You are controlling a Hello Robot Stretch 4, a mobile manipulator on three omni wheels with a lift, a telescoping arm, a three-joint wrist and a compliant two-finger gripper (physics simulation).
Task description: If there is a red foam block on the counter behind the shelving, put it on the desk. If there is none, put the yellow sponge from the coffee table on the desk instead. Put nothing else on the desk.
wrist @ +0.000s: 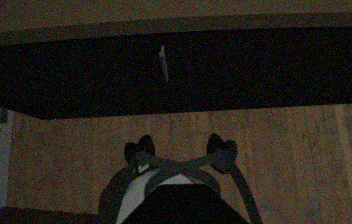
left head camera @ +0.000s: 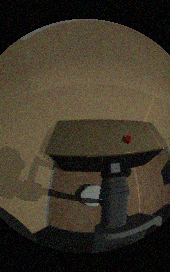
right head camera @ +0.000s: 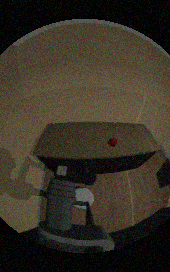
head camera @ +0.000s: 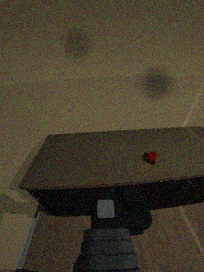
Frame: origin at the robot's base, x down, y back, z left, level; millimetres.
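Seen in the pictures: gripper, fingertip midpoint: (wrist: pixel 180 147); robot's base, link origin: (left head camera: pixel 92 194) (right head camera: pixel 81 197).
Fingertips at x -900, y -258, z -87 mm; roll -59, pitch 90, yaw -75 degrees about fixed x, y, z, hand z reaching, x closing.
Note:
Offsets run from my fingertips to a thing's top centre. "pt": to the spot under its first point. Level surfaces: height alone.
A small red block @(dx -28, dy -361, dz -285 mm) (head camera: pixel 152 158) (left head camera: pixel 128 139) (right head camera: pixel 113 142) lies on the counter top @(dx +17 mm) (head camera: pixel 90 160) (left head camera: pixel 85 137) (right head camera: pixel 75 140), right of its middle in the head camera view. The counter's front edge also shows in the wrist view (wrist: pixel 200 21). My gripper (wrist: pixel 180 147) is open and empty, with its two fingertips well apart. It hangs over the floor in front of the counter's dark front. The block does not show in the wrist view. The yellow sponge, the coffee table and the desk do not show.
A wall (head camera: pixel 100 105) stands behind the counter. A handle @(pt dx +154, dy -173, dz +29 mm) (wrist: pixel 164 64) sticks out from the counter's dark front. Wooden floor @(dx +927 mm) (wrist: pixel 290 150) lies before it. A dark object (right head camera: pixel 164 175) stands at the right edge of the right head view. Shadows fall at the left.

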